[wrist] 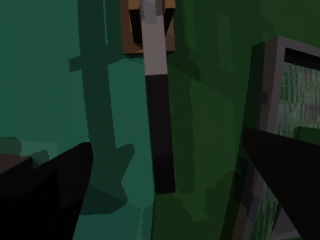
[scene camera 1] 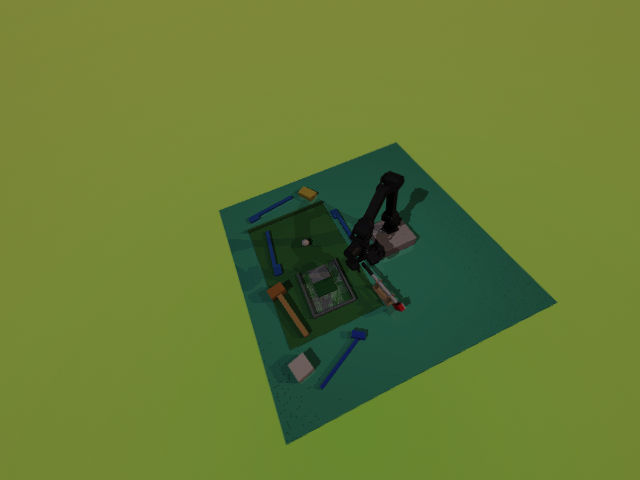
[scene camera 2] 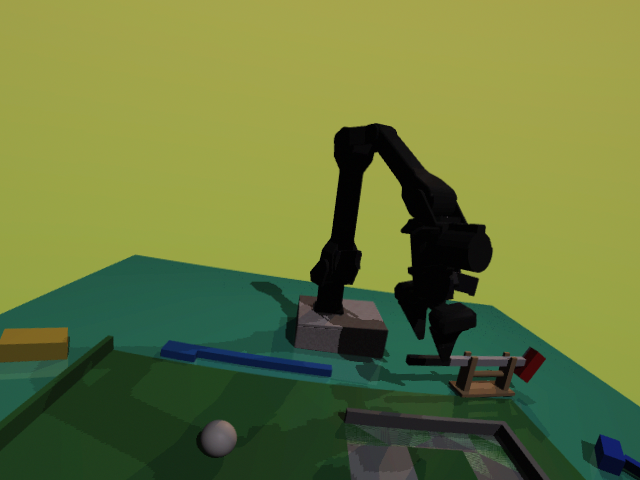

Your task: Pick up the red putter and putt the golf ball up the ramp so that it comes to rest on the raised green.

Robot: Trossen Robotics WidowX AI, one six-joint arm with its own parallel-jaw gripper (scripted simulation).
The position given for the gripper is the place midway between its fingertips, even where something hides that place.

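Observation:
Gripper (scene camera 2: 432, 349) open, holding nothing, visible in the wrist view (wrist: 170, 142) too.

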